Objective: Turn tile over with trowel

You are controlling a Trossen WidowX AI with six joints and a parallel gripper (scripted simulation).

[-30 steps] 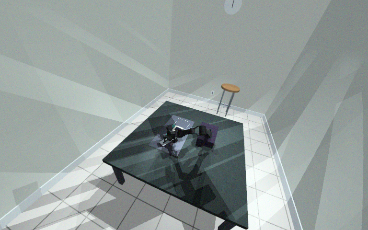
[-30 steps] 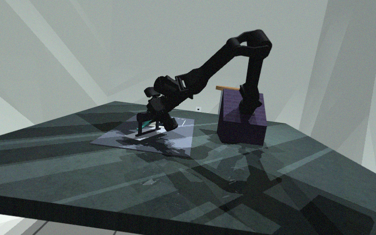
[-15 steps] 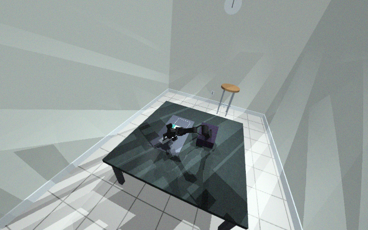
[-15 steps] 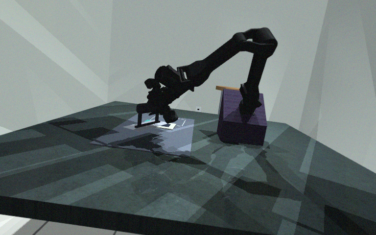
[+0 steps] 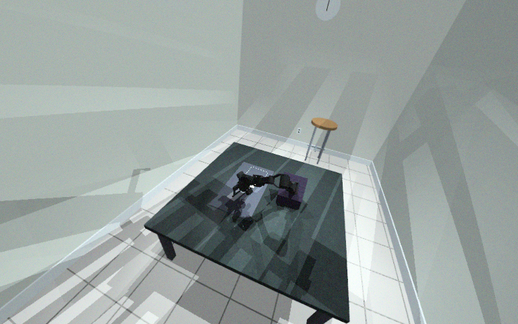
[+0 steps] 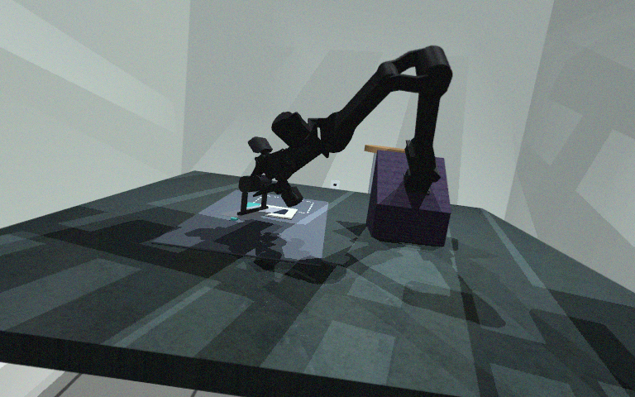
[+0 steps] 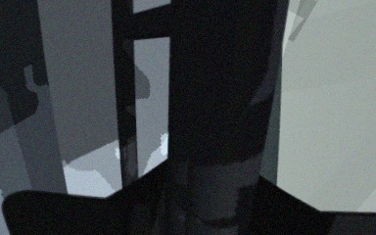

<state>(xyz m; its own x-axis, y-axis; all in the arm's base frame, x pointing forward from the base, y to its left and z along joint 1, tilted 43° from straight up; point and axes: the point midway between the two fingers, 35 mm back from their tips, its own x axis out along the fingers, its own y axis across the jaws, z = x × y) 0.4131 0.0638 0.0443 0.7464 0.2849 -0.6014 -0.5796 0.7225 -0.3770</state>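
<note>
The grey mat is 110 mm to the right of my gripper tip, 110 mm below it and 40 mm behind it. The rest, counted from my gripper tip: teal piece 150 mm to the right, 80 mm below, 20 mm ahead; tile 160 mm to the right, 80 mm below, 60 mm behind; small trowel 20 mm behind, 10 mm to the left, 10 mm below.
</note>
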